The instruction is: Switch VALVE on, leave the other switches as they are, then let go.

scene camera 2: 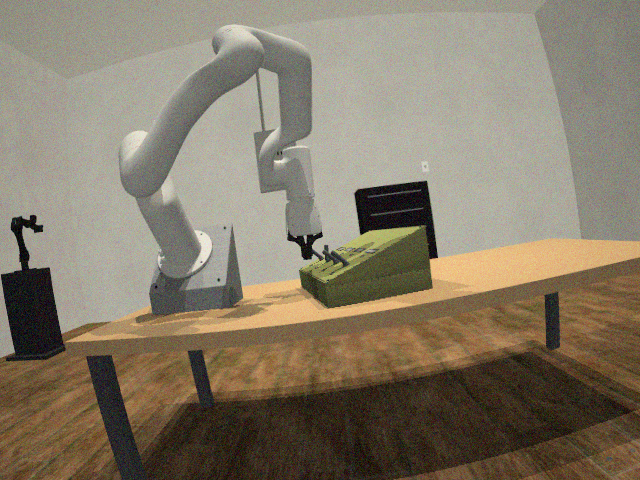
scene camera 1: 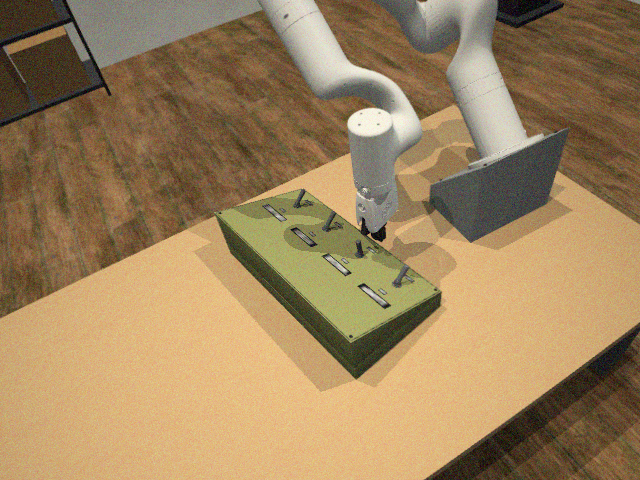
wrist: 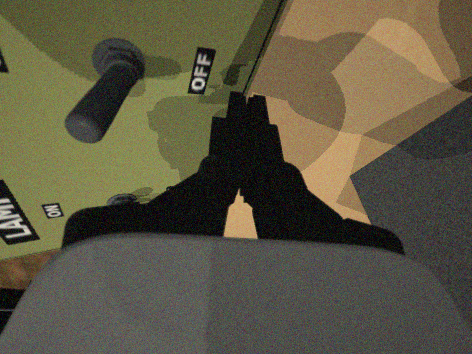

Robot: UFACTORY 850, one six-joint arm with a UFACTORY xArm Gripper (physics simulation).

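The green switch panel [scene camera 1: 306, 268] [scene camera 2: 385, 283] [wrist: 45, 167] carries a row of levers. The VALVE lever [scene camera 1: 359, 249] [wrist: 102, 100], beside LAMP, stands more upright than the other levers in scene camera 1. In the wrist view its tip points away from the OFF label [wrist: 201, 71]; its own name label is almost wholly cropped. My gripper [scene camera 1: 376, 235] [scene camera 2: 307, 255] [wrist: 241, 118] is shut and empty. Its fingertips hang over the panel's low edge, on the OFF side of the VALVE lever and apart from it. The LAMP lever [scene camera 1: 400, 276] is mostly hidden in the wrist view.
Two more levers [scene camera 1: 329, 221] [scene camera 1: 299, 198] stand farther along the row and lean towards the arm's base. The grey base wedge [scene camera 1: 509, 186] [scene camera 2: 193, 294] is on the low-edge side of the panel, on the wooden table [scene camera 1: 155, 392] [scene camera 2: 516, 258].
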